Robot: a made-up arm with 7 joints. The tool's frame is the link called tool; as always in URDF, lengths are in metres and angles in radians. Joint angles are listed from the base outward.
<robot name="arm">
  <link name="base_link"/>
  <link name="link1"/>
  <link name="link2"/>
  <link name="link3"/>
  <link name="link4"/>
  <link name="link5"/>
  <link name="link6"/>
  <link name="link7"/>
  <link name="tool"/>
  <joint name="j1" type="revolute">
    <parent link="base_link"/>
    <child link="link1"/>
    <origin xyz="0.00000 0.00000 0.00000" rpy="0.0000 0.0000 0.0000"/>
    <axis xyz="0 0.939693 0.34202"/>
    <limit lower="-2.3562" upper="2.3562"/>
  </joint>
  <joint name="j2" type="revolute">
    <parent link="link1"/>
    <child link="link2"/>
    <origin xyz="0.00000 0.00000 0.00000" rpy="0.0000 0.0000 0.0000"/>
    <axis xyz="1 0 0"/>
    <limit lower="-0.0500" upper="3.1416"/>
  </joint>
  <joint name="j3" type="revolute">
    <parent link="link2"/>
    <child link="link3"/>
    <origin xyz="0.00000 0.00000 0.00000" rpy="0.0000 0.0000 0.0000"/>
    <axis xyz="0 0 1"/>
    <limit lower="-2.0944" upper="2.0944"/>
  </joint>
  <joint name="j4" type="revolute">
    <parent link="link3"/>
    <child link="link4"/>
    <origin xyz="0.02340 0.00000 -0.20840" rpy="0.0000 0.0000 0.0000"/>
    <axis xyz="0 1 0"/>
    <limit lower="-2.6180" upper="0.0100"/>
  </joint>
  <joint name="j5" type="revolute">
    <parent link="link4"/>
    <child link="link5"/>
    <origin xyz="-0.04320 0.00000 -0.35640" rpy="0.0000 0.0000 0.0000"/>
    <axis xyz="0 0 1"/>
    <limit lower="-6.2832" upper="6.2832"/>
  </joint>
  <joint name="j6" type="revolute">
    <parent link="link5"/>
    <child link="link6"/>
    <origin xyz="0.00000 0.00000 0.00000" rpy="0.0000 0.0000 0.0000"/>
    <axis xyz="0 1 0"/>
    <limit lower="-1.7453" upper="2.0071"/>
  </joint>
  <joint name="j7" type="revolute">
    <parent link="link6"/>
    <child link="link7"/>
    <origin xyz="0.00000 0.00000 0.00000" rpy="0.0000 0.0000 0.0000"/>
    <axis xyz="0 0 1"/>
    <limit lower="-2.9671" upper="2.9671"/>
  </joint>
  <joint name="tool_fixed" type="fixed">
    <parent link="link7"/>
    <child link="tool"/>
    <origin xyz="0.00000 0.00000 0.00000" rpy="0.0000 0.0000 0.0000"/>
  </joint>
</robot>
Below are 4 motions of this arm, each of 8 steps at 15 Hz.
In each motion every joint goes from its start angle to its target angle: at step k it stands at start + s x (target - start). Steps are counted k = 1, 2, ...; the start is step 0. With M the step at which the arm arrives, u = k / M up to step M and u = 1 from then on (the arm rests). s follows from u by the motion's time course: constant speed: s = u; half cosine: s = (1 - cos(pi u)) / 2; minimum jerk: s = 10 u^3 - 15 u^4 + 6 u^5.
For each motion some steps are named. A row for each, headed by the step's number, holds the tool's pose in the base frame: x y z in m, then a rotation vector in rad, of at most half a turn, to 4 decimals.
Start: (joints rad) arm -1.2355 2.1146 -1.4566 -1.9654 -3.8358 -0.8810 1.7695
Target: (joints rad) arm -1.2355 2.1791 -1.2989 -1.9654 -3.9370 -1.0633 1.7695
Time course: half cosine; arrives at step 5
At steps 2, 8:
2: 0.3332 0.1930 0.0165 -2.1969 -1.4263 1.3462
8: 0.3301 0.1901 0.0585 -2.3254 -1.5725 1.0438

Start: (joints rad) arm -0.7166 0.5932 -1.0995 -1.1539 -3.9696 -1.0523 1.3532
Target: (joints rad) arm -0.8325 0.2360 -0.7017 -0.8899 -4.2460 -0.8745 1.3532
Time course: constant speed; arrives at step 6
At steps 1, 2, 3, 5, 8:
1: 0.4246 -0.1106 -0.2767 -1.8688 -0.9516 1.9697
2: 0.4368 -0.1226 -0.2612 -1.9246 -0.9236 1.9646
3: 0.4472 -0.1338 -0.2469 -1.9725 -0.8952 1.9640
5: 0.4630 -0.1546 -0.2228 -2.0437 -0.8345 1.9766
8: 0.4684 -0.1648 -0.2134 -2.0669 -0.8011 1.9895

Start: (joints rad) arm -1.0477 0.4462 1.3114 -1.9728 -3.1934 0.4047 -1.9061
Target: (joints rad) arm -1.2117 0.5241 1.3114 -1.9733 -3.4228 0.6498 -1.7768
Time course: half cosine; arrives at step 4
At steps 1, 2, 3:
1: 0.1062 0.3266 0.1717 0.3958 2.3662 -0.3025
2: 0.0940 0.3247 0.1821 0.3267 2.3279 -0.1718
3: 0.0809 0.3229 0.1912 0.2555 2.2911 -0.0453

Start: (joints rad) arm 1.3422 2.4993 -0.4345 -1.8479 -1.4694 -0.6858 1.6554
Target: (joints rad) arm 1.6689 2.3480 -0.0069 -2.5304 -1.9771 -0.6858 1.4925
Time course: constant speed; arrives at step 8
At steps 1, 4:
1: 0.0133 0.2859 -0.2673 -0.5687 1.0895 -1.6792
4: -0.0254 0.1780 -0.2896 -0.8901 0.8370 -1.9886

